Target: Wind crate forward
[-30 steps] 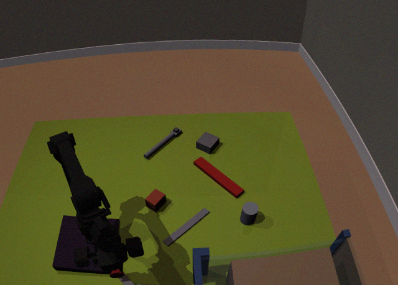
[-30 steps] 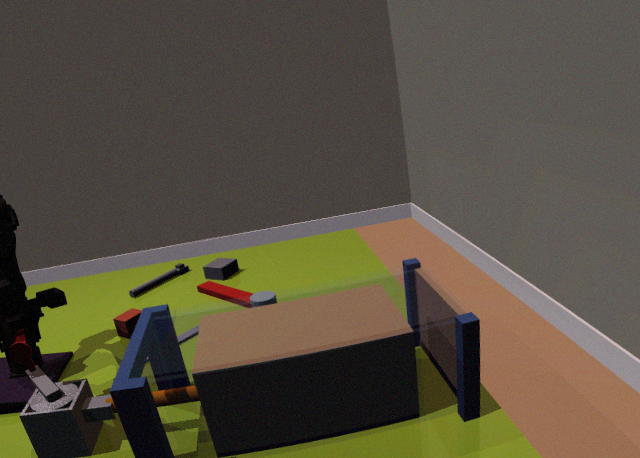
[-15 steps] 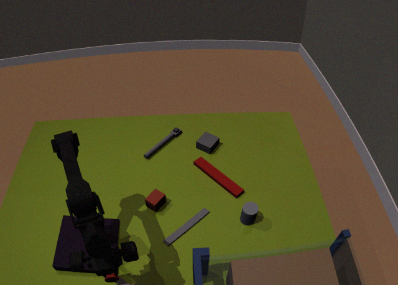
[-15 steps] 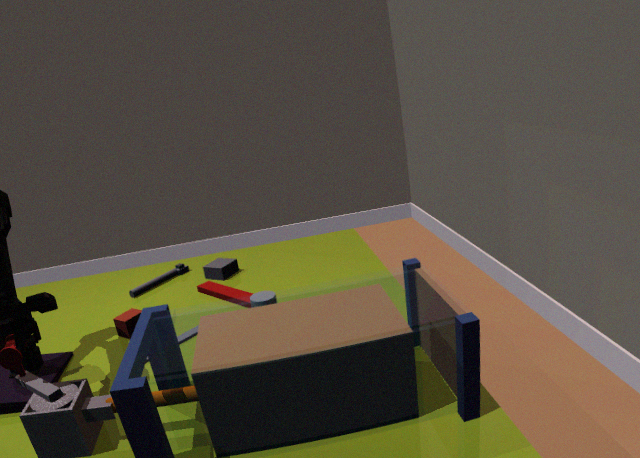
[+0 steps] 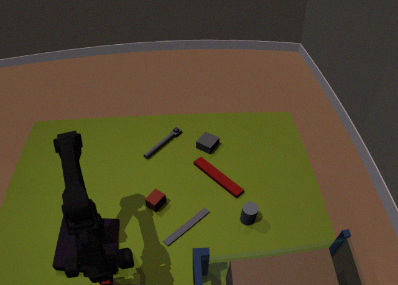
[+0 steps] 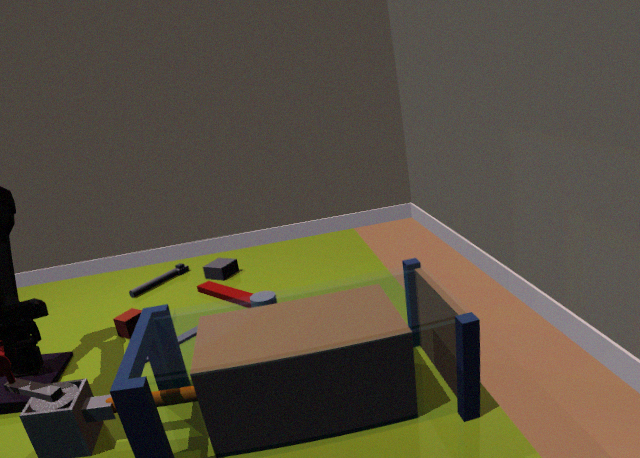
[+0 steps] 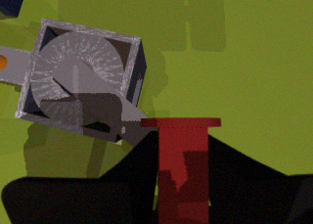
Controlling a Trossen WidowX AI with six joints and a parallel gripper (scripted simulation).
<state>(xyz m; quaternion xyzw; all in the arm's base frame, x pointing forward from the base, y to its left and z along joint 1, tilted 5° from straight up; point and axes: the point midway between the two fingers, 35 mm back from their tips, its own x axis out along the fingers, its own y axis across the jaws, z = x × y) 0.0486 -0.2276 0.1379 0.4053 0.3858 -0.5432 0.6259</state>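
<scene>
My gripper tip is 30 mm short of the winch handle and 30 mm above it. Round my gripper tip: red crank grip: 20 mm to the left; then blue steel frame: 240 mm ahead, 60 mm to the right, 20 mm below; then grey winch: 100 mm below, 70 mm ahead, 50 mm to the right.
</scene>
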